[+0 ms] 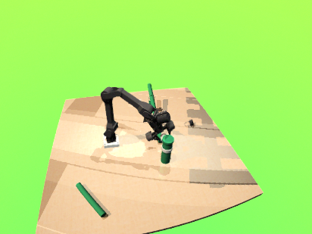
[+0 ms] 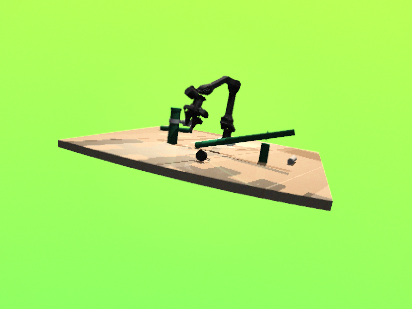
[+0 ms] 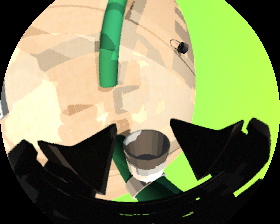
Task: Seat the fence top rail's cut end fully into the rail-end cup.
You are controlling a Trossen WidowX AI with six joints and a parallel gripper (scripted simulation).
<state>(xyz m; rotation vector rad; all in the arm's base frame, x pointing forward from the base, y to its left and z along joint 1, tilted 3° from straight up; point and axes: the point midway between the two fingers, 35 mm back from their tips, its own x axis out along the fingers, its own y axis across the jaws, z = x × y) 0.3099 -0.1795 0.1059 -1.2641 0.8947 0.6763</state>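
The grey rail-end cup lies 20 mm behind my gripper tip, 30 mm to the right of it and 30 mm above it. Round my gripper tip: green tube 540 mm behind, 220 mm to the right, 90 mm below; dark part 280 mm ahead, 160 mm to the left, 90 mm below.
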